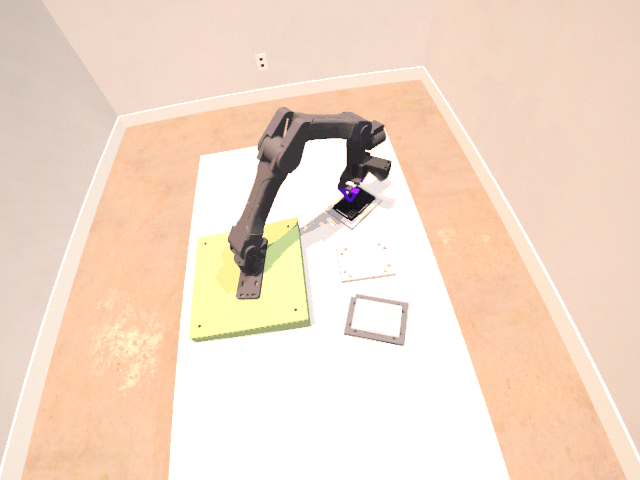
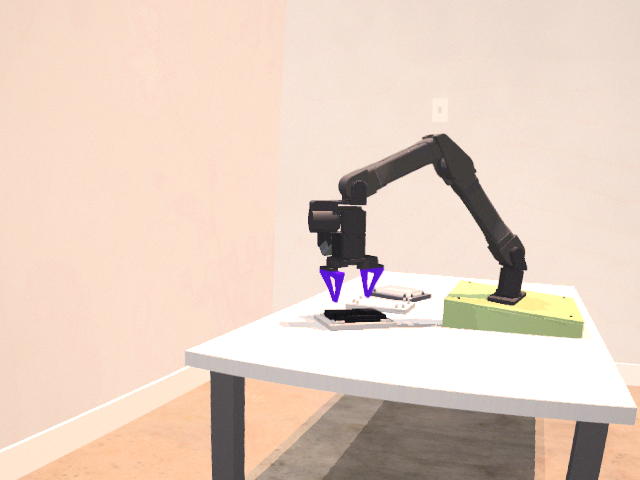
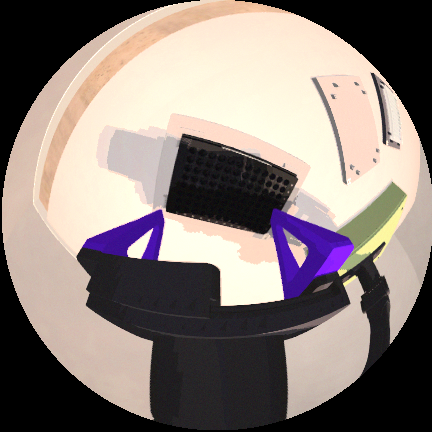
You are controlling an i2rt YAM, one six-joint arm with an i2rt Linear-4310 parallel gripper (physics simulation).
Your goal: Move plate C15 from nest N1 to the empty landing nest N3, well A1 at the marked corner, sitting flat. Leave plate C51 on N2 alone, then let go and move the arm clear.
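A black well plate (image 1: 361,202) (image 2: 354,314) (image 3: 230,185) lies on a pale nest (image 1: 368,212) (image 2: 336,326) (image 3: 200,125) at the far end of the row. My gripper (image 1: 355,194) (image 2: 351,298) (image 3: 217,214) is open and empty, its purple fingertips above the black plate and apart from it. A white nest (image 1: 365,262) (image 2: 385,306) (image 3: 350,125) with small corner pins stands empty in the middle. A white plate (image 1: 377,317) (image 2: 400,291) (image 3: 392,112) sits on a dark grey nest (image 1: 350,322) (image 2: 421,297). Plate labels and the marked corner cannot be read.
The arm stands on a yellow-green base block (image 1: 279,315) (image 2: 516,321) (image 3: 380,225) beside the row of nests. The white table (image 1: 310,413) (image 2: 413,361) has its long edge beyond the nests, opposite the block. Walls stand around the table.
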